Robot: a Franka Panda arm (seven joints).
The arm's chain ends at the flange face. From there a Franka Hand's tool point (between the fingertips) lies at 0.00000 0.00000 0.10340 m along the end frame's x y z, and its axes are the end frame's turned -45 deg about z.
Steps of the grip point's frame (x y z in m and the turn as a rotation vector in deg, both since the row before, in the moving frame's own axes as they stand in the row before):
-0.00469 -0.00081 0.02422 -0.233 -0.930 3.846
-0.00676 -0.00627 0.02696 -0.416 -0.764 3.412
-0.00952 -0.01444 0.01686 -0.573 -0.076 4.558
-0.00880 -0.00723 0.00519 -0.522 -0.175 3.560
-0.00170 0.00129 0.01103 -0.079 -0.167 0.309
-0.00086 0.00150 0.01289 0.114 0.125 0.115
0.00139 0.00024 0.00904 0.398 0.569 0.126
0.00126 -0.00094 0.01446 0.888 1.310 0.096
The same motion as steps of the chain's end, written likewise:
-0.00295 0.00129 0.02423 -0.822 -0.493 3.846
-0.00872 -0.00115 0.02697 -0.834 -0.246 3.412
-0.01754 -0.00433 0.01687 -0.459 0.351 4.558
-0.01175 0.00021 0.00519 -0.493 0.245 3.560
-0.00018 0.00180 0.01103 -0.174 -0.062 0.309
0.00044 0.00197 0.01289 0.169 0.008 0.115
0.00093 0.00042 0.00905 0.684 0.121 0.126
-0.00031 0.00125 0.01450 1.554 0.298 0.096

